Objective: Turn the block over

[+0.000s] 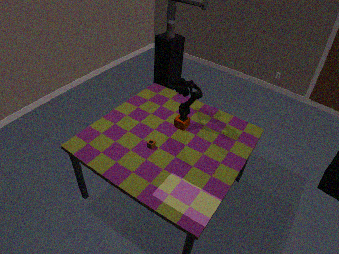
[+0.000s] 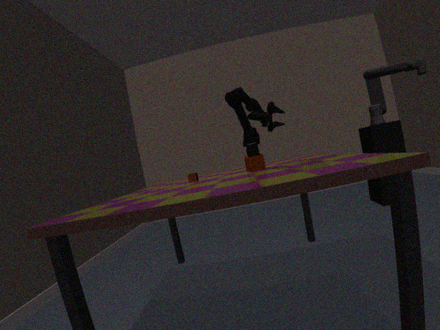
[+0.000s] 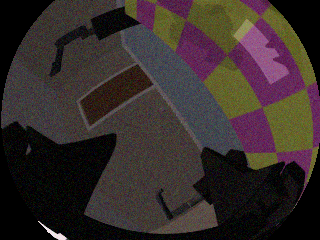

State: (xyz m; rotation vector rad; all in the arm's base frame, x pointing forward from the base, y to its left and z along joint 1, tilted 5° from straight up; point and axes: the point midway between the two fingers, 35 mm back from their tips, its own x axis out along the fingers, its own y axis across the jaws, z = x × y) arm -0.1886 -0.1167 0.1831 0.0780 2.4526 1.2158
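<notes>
The block is 610 mm ahead of my gripper tip, 230 mm below it and 90 mm to the left of it.
</notes>
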